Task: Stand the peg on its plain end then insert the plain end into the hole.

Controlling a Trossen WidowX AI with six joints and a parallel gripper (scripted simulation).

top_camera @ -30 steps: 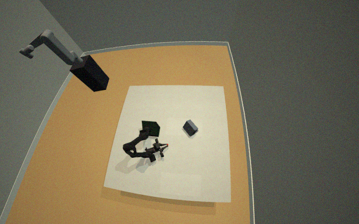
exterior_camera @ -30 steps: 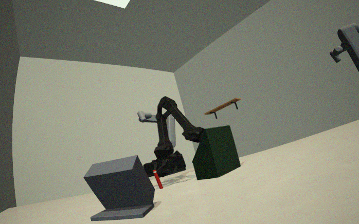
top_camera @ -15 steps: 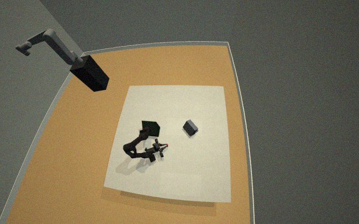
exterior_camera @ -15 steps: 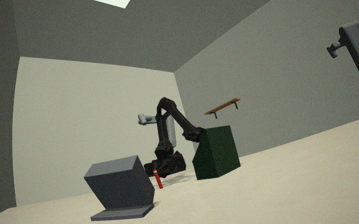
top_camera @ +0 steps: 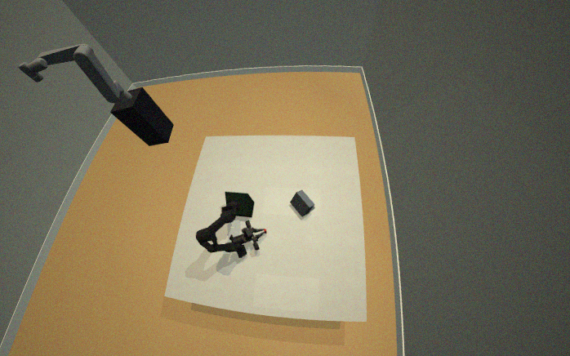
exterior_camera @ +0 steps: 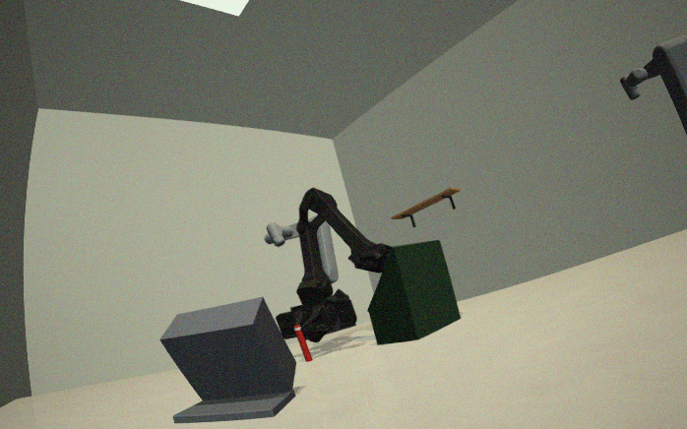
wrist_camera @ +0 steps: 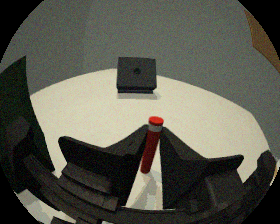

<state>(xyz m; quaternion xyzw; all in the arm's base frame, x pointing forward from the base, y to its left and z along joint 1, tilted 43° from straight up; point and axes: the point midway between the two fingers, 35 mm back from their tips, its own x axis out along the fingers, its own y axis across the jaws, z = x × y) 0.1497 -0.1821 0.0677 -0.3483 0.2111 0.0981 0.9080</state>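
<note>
The red peg lies 1 cm below my gripper tip. Also, from my gripper tip: grey sloped panel (25 cm ahead, 16 cm to the left).
</note>
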